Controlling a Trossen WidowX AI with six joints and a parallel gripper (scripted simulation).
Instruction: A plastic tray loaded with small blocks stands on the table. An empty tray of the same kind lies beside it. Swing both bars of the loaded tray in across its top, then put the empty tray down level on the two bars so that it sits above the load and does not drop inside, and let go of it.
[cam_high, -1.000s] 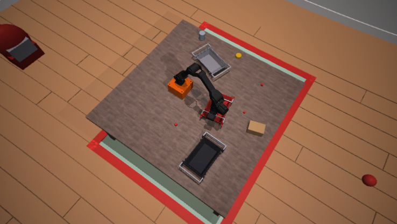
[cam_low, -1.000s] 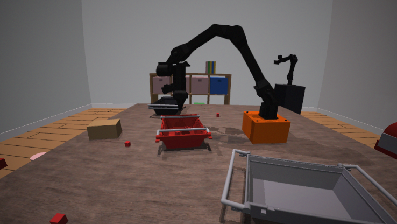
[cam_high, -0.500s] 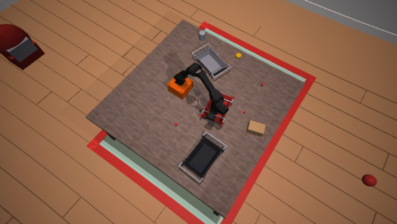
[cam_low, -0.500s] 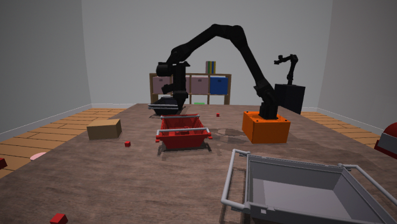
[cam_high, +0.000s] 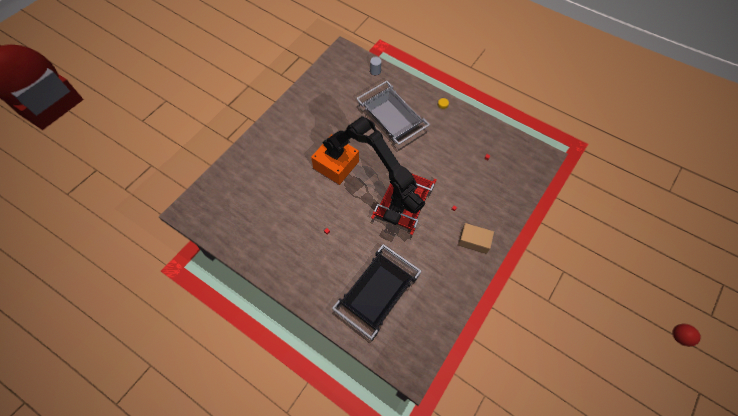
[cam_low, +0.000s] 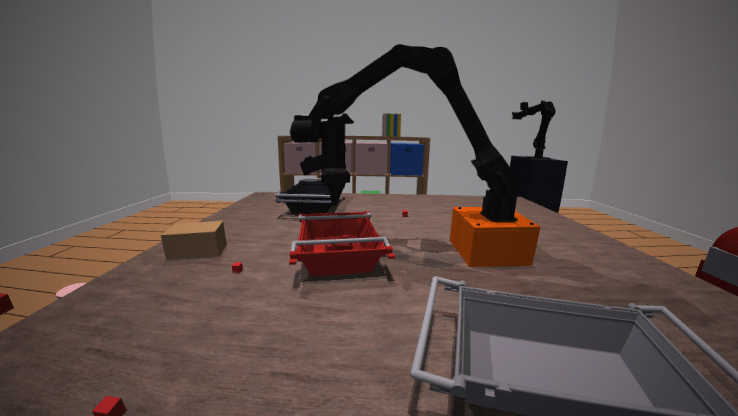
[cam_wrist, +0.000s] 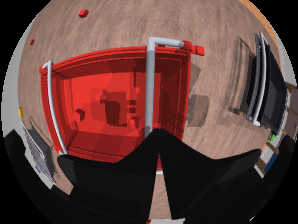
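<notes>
Now: gripper tip 290 mm past the grey tray, 460 mm to the right of it and 50 mm above it. From my gripper tip the other things lie so: cardboard box (330 mm ahead, 90 mm to the left, 60 mm below); then grey cylinder (520 mm behind, 670 mm to the left, 60 mm below); then yellow disc (120 mm behind, 670 mm to the left, 80 mm below).
</notes>
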